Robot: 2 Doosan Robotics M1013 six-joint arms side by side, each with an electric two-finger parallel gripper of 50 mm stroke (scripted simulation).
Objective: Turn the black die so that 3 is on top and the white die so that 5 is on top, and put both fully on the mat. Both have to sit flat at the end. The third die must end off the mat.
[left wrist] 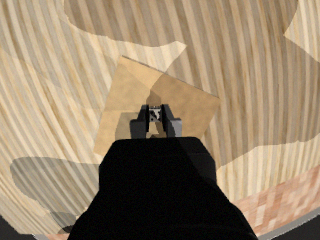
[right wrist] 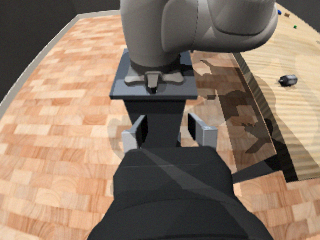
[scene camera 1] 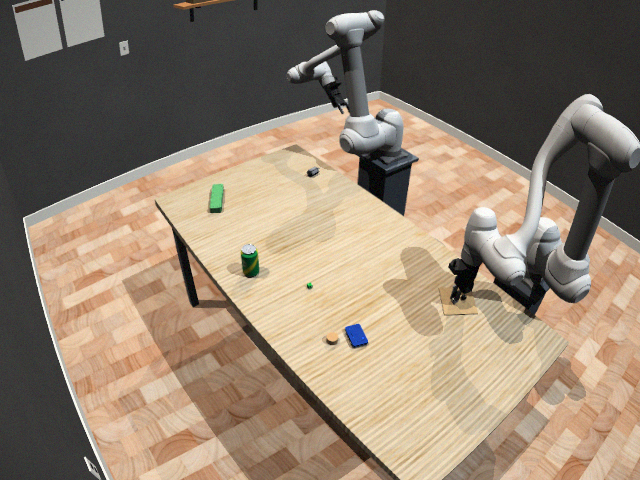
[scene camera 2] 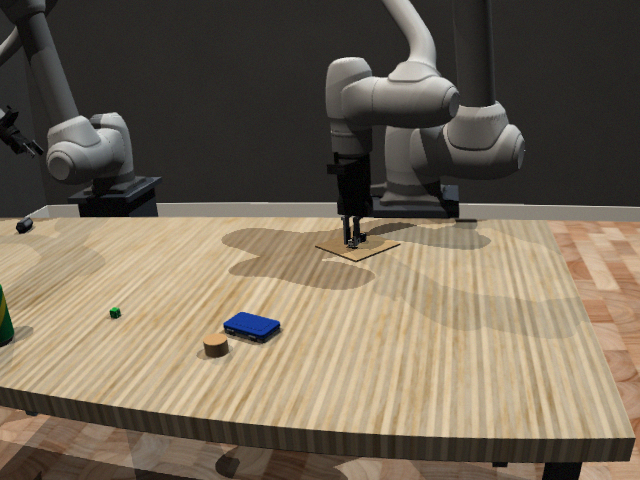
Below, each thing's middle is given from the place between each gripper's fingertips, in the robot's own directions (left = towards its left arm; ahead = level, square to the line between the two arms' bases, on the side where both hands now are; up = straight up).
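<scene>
My right hand is 33 cm short of the tan mat (scene camera 2: 374,244), 135 cm to the right of it and 16 cm above it.
From my left hand (scene camera 2: 352,243) I find the blue case (scene camera 2: 255,328) 41 cm ahead, 6 cm to the right and 2 cm below. The tan mat is 2 cm behind my left hand, and it is also 1 cm to the left of that hand and 3 cm below it.
</scene>
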